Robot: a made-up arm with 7 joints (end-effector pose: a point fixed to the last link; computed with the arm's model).
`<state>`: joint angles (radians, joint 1 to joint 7).
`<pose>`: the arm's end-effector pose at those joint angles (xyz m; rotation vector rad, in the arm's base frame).
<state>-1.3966 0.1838 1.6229 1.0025 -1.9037 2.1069 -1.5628</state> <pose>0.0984 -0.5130 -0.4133 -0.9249 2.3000 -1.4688</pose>
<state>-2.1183 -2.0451 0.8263 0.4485 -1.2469 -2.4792 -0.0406</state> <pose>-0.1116 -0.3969 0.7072 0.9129 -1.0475 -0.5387</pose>
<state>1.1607 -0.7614 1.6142 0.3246 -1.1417 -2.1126 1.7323</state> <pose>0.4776 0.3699 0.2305 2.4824 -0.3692 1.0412</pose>
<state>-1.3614 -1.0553 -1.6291 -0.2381 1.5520 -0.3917 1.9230</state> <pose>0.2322 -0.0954 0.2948 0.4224 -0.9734 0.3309</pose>
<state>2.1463 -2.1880 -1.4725 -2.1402 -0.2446 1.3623 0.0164</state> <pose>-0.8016 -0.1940 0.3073 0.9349 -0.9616 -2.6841</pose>
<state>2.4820 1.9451 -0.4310 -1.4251 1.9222 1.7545 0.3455</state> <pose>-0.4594 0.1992 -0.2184 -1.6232 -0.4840 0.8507</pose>
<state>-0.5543 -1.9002 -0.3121 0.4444 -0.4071 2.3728 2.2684</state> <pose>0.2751 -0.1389 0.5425 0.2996 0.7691 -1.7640</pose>
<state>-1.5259 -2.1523 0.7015 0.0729 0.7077 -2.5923 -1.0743</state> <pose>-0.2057 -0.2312 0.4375 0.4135 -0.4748 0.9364</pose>
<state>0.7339 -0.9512 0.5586 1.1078 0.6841 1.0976 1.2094</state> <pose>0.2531 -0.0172 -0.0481 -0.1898 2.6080 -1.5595</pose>
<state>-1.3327 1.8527 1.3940 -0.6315 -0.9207 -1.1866 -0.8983</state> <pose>-0.1384 0.1963 -0.1239 -0.1032 1.1101 0.8917</pose>
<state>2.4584 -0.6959 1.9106 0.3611 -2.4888 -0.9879 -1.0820</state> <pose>-0.0879 0.3116 -0.1151 0.6410 1.6673 -1.3342</pose>
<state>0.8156 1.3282 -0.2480 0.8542 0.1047 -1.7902 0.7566</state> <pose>-0.1160 0.3189 -0.3139 -1.8485 0.6382 1.2912</pose>
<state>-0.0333 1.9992 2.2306 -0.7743 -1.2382 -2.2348 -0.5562</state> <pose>0.1814 -0.5083 -0.0676 -0.2220 0.1774 -2.8583</pose>
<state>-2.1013 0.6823 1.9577 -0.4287 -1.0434 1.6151 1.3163</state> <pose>-0.5452 -0.5893 -0.1844 1.7047 0.0860 -1.1720</pose>
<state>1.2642 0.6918 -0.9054 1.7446 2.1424 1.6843 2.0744</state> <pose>-0.8177 0.5195 -0.0722 0.0350 -1.8451 -0.6822</pose>
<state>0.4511 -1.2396 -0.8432 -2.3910 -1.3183 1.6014 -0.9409</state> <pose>-0.1291 0.8630 -0.0983 -0.7006 2.7175 0.5521</pose>
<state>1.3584 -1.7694 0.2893 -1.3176 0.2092 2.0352 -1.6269</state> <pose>0.3410 0.3806 0.2344 0.9407 1.9139 -0.0123</pose>
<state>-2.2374 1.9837 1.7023 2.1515 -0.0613 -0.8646 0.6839</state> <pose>-0.1009 -0.0445 0.1435 -0.6896 -0.1941 -0.1810</pose>
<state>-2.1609 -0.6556 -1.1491 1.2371 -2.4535 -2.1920 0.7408</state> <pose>0.4003 -0.6529 0.5109 1.8056 -0.9766 0.4030</pose>
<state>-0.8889 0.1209 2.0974 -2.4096 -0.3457 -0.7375 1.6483</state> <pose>-0.0050 -0.5095 0.1716 1.6238 1.4732 -1.0701</pose>
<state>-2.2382 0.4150 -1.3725 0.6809 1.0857 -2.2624 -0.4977</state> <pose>0.1372 -0.6288 -0.1259 1.2077 1.9104 -2.1163</pose>
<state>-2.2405 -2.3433 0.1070 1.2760 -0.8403 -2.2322 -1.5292</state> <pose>0.2966 -0.3492 0.3738 0.2338 0.5742 -1.6331</pose>
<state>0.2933 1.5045 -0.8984 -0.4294 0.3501 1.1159 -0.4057</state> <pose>-0.0374 0.0586 -0.2451 0.6769 1.7447 -1.9160</pose>
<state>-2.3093 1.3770 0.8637 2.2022 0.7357 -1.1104 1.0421</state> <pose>-0.0373 -0.1346 -0.0036 -0.6106 0.7519 -1.3664</pose>
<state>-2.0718 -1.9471 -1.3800 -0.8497 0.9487 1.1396 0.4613</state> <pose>-0.0725 -0.2653 0.3556 0.2173 -1.5952 -0.3475</pose>
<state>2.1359 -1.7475 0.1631 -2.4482 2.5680 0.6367 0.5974</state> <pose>-0.4864 0.1225 0.7338 -0.1253 -0.5683 0.1933</pose>
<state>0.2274 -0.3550 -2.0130 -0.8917 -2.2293 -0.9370 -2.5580</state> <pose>0.2986 0.1750 0.5948 2.2860 0.8666 0.3650</pose>
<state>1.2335 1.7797 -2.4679 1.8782 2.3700 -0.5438 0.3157</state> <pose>-0.2094 0.7687 -0.0629 -0.3976 -0.0363 3.0545</pose>
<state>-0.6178 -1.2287 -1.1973 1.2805 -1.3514 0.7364 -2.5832</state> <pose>-0.0141 0.0887 0.3246 1.7554 -1.0902 -0.5573</pose>
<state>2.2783 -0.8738 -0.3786 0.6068 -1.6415 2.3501 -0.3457</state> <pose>-0.7522 -0.0746 0.5982 0.5031 -0.9491 -2.2270</pose>
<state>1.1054 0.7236 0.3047 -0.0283 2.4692 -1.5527 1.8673</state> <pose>-0.1026 0.1152 -0.1582 -0.6211 1.7029 -0.1702</pose>
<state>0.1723 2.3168 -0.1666 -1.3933 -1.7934 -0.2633 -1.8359</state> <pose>-0.3519 0.5713 -0.0630 0.1284 -2.8240 0.2412</pose>
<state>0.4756 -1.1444 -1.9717 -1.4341 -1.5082 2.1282 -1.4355</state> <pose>-0.6288 0.3721 0.4833 -2.0424 1.3567 1.9082</pose>
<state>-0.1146 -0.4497 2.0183 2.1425 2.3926 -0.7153 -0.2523</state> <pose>0.1780 -0.3764 0.4567 0.1760 -1.5746 -0.6382</pose>
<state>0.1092 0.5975 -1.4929 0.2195 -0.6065 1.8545 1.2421</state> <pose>0.5461 0.2798 -0.2437 -2.4545 1.8007 0.0470</pose>
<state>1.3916 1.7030 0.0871 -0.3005 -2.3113 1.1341 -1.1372</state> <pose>-0.7657 0.1332 -0.1728 0.8939 -2.3757 -0.5209</pose>
